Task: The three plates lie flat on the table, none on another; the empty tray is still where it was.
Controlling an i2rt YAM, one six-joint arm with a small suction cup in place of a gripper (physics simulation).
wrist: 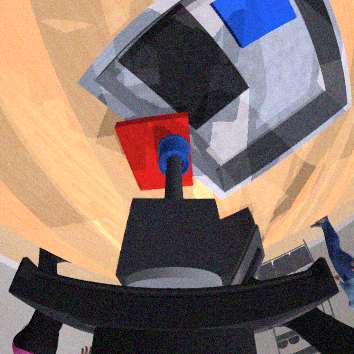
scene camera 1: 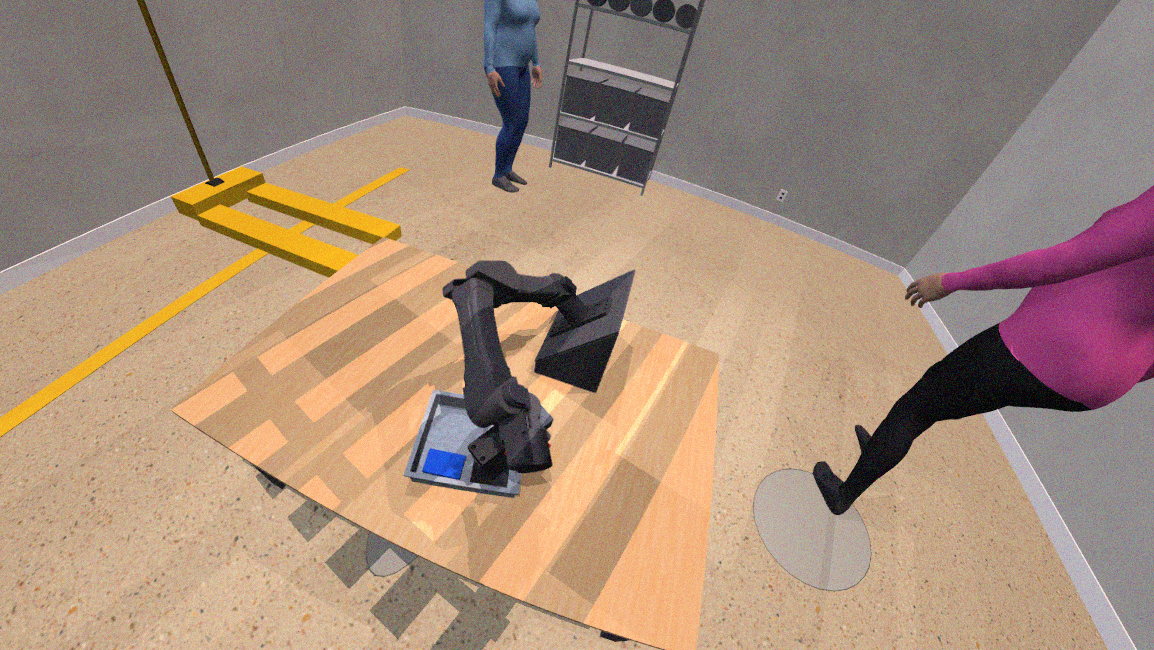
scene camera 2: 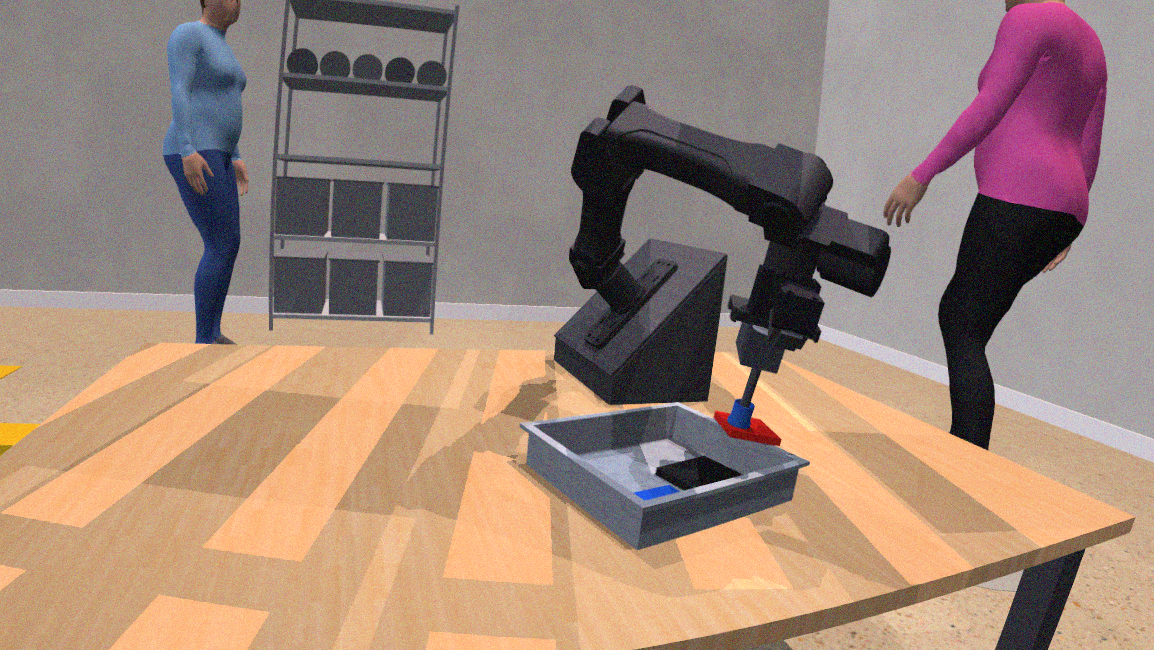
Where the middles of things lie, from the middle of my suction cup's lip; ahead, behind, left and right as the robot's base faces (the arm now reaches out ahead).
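Labels:
Counted from my suction cup: black plate (scene camera 2: 700, 471), 70 mm below, 50 mm to the right, 40 mm ahead; red plate (scene camera 2: 759, 432), 20 mm below, 20 mm to the left, 10 mm behind; grey tray (scene camera 1: 446, 426), 50 mm below, 110 mm to the right, 10 mm ahead.

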